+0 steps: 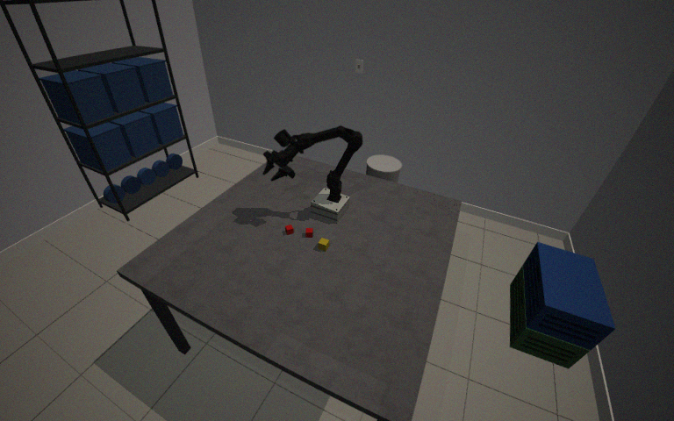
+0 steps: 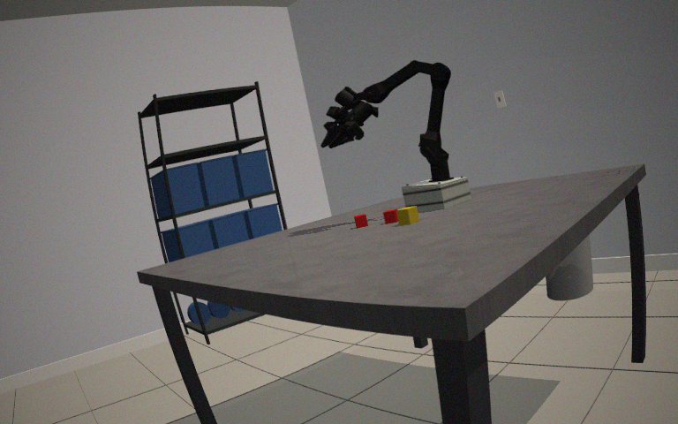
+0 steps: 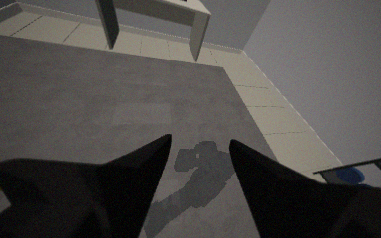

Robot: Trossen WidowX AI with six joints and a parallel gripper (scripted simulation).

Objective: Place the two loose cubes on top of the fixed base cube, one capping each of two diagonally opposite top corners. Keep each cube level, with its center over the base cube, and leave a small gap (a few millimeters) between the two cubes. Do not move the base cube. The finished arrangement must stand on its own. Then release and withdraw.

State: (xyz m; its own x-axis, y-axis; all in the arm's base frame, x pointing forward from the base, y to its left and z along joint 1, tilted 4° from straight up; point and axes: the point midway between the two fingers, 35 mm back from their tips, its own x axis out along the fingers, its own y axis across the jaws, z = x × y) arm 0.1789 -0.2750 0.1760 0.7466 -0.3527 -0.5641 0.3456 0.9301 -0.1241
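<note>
The red cube is 4 cm ahead of my gripper tip, 23 cm to the left of it and 24 cm below it. Round my gripper tip: yellow cube 9 cm ahead, 33 cm to the left, 24 cm below.
</note>
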